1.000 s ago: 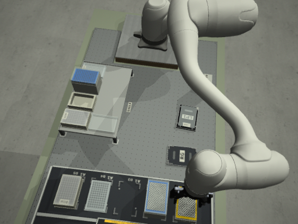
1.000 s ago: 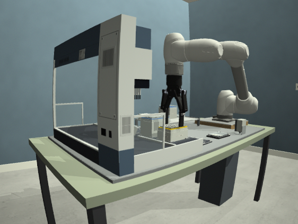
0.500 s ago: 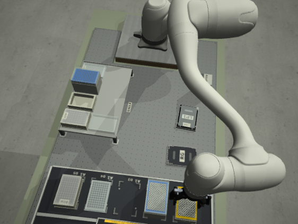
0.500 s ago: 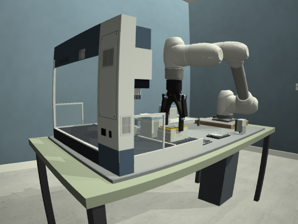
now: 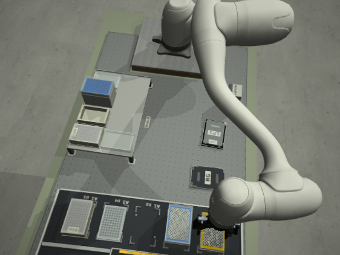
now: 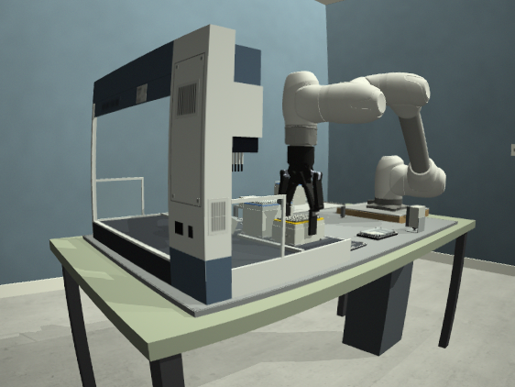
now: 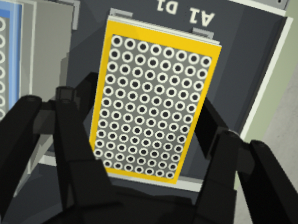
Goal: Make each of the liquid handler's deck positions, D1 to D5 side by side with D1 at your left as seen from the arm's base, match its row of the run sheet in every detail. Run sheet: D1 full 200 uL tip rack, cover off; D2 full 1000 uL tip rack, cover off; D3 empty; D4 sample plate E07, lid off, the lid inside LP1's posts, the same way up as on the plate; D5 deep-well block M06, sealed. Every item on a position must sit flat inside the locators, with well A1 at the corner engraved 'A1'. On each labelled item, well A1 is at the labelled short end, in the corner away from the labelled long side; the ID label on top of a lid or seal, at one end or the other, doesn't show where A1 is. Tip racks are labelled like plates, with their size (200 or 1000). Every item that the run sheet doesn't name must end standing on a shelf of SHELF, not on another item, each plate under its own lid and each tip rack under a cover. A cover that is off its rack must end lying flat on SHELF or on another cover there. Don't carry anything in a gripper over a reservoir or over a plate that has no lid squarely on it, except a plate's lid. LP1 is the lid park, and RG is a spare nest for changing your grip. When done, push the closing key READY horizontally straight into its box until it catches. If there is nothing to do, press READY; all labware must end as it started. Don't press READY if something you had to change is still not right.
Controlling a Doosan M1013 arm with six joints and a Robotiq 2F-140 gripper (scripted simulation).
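Right now my hand is 1 cm to the right of the yellow-rimmed tip rack and 1 cm short of it. The rest, counted from my hand: blue-rimmed tip rack 13 cm to the right, 2 cm above; then clear sample plate 37 cm to the right, 4 cm below, 2 cm ahead; then RG nest 25 cm behind, 10 cm below, 3 cm to the right.
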